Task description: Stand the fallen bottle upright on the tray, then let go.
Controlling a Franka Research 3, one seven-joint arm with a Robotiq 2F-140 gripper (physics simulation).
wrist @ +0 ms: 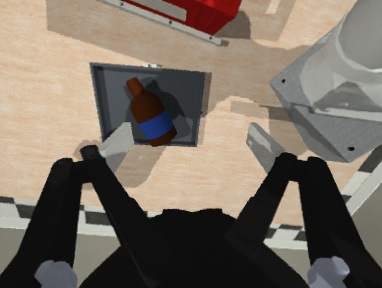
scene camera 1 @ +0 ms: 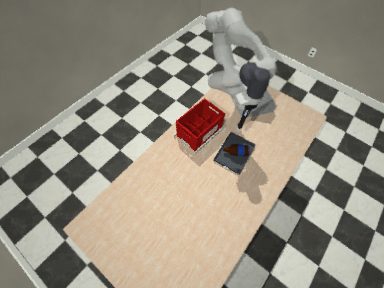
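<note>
The brown bottle (scene camera 1: 241,150) (wrist: 149,109) with a blue label lies on its side in the dark grey tray (scene camera 1: 228,163) (wrist: 112,87). In the scene view its neck points left; in the wrist view its neck points to the upper left and its base is near the tray's lower edge. My gripper (scene camera 1: 241,125) (wrist: 190,132) is open and empty, above the table on the robot-base side of the tray. In the wrist view the left fingertip shows close to the tray's lower left corner, and the right fingertip shows to the right of the tray.
A red crate (scene camera 1: 186,136) (wrist: 216,15) with compartments stands beside the tray, to its upper left in the scene view. The robot's base plate (wrist: 320,131) is at the right in the wrist view. The wooden table (scene camera 1: 165,200) bears them.
</note>
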